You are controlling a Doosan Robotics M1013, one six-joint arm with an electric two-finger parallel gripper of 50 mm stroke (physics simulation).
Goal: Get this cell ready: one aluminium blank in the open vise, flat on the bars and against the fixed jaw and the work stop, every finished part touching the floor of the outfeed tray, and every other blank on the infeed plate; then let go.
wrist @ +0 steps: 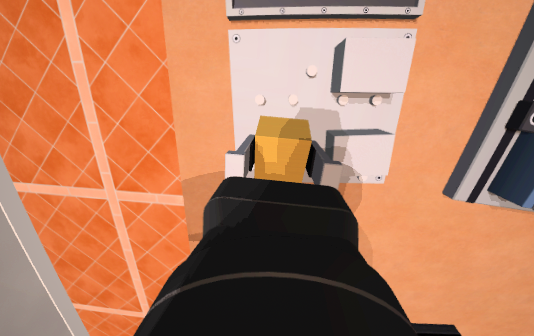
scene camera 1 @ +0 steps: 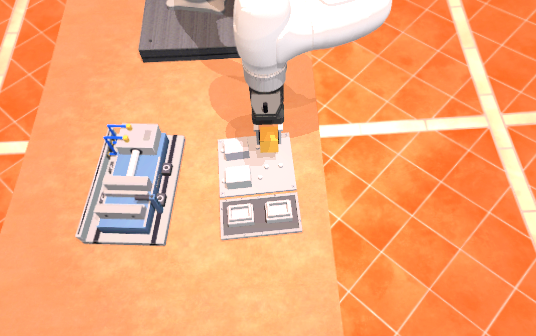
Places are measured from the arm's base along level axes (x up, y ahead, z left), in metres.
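Where they show: gripper, between the fingertips: (wrist: 281, 149) (scene camera 1: 269, 141).
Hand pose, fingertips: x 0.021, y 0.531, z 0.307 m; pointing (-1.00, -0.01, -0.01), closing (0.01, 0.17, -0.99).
Note:
Each offset is from my fingertips to the top centre of the thing. "spot": to the spot under its first point.
My gripper (scene camera 1: 268, 136) (wrist: 281, 149) is shut on a yellow block @(dx +0.024, dy -0.007, dz -0.001 m) (scene camera 1: 269, 144) (wrist: 283, 129), held above the rear right part of the infeed plate @(dx -0.057, dy +0.035, dz -0.032 m) (scene camera 1: 278, 182) (wrist: 275, 55). Two pale aluminium blanks sit on that plate's left side in the scene view: a front blank @(dx -0.022, dy +0.090, dz -0.063 m) (scene camera 1: 237, 175) (wrist: 378, 65) and a rear blank @(dx -0.022, dy +0.009, dz -0.085 m) (scene camera 1: 235, 148) (wrist: 366, 152). The outfeed tray (scene camera 1: 259, 216) (wrist: 345, 10) holds a left finished part @(dx -0.025, dy +0.187, dz -0.038 m) (scene camera 1: 240, 214) and a right finished part @(dx -0.025, dy +0.164, dz +0.049 m) (scene camera 1: 278, 210). The vise's moving jaw @(dx +0.031, dy +0.171, dz -0.302 m) (scene camera 1: 126, 183) and fixed jaw (scene camera 1: 120, 211) stand apart, with no blank visible between them.
The vise base @(dx +0.034, dy +0.142, dz -0.310 m) (scene camera 1: 174, 159) (wrist: 462, 182) stands left of the plate in the scene view, with the work stop @(spot: dx -0.001, dy +0.204, dz -0.223 m) (scene camera 1: 158, 203) on its right side. Blue hooked rods with yellow tips @(spot: dx +0.043, dy +0.037, dz -0.336 m) (scene camera 1: 128, 127) rise at its rear left. Small pins @(spot: dx -0.049, dy +0.037, dz +0.033 m) (scene camera 1: 280, 165) (wrist: 311, 71) stand up from the plate.

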